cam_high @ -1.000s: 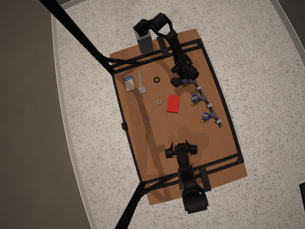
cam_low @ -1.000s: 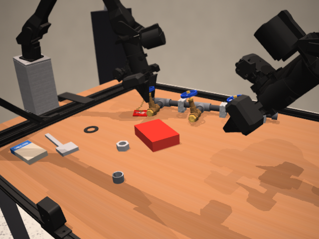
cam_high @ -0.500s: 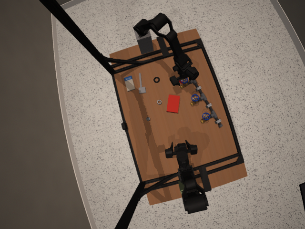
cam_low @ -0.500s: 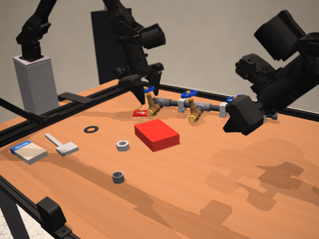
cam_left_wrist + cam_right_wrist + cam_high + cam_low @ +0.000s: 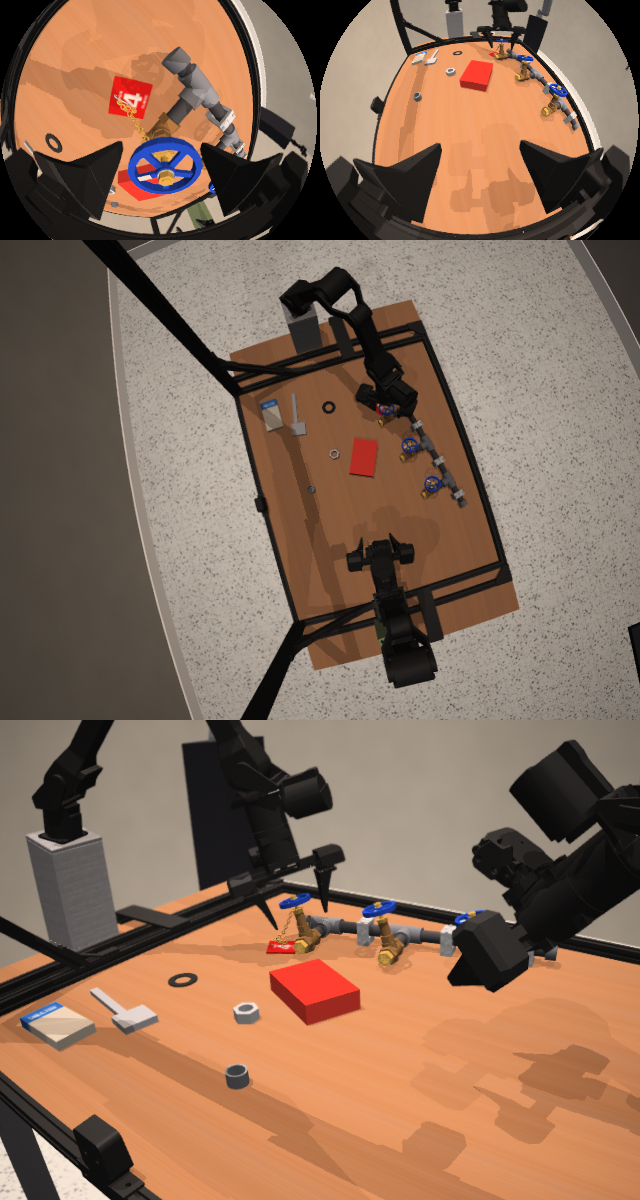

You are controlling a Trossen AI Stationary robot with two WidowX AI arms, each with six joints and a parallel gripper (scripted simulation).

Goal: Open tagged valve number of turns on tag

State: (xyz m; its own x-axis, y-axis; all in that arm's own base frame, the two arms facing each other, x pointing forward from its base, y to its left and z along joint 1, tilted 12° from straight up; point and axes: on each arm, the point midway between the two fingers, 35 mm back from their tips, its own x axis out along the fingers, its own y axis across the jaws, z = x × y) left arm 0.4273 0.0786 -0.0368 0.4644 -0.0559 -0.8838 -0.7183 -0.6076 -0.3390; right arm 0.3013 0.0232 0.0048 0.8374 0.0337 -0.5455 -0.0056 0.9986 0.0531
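Right now the red tag is 10 mm behind my left hand, 40 mm to the left of it and 90 mm below it. From my left hand the other things lie so: box: 380 mm behind, 120 mm to the left, 80 mm below; red block: 110 mm behind, 120 mm to the right, 80 mm below; grey t-shaped piece: 300 mm behind, 80 mm to the left, 90 mm below.
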